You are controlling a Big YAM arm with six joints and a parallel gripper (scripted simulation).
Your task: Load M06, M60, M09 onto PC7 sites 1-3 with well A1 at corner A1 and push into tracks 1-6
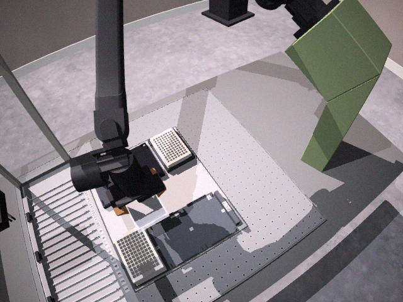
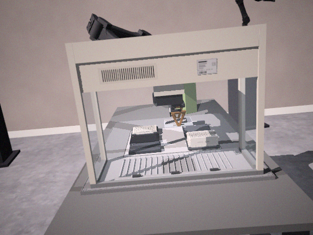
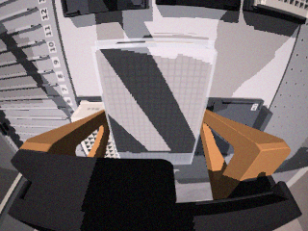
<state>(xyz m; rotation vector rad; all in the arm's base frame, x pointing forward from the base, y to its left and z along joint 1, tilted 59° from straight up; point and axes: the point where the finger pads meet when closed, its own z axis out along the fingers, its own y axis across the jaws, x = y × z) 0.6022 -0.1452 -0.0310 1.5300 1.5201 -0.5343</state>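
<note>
The dark carrier PC7 lies 2 cm behind my hand, 10 cm to the left of it and 8 cm below it. Also, from my hand: nest S2: 8 cm behind, 15 cm to the right, 9 cm below; then dark nest S1: 18 cm behind, 14 cm to the right, 9 cm below; then dark nest S3: 3 cm ahead, 17 cm to the right, 9 cm below.
</note>
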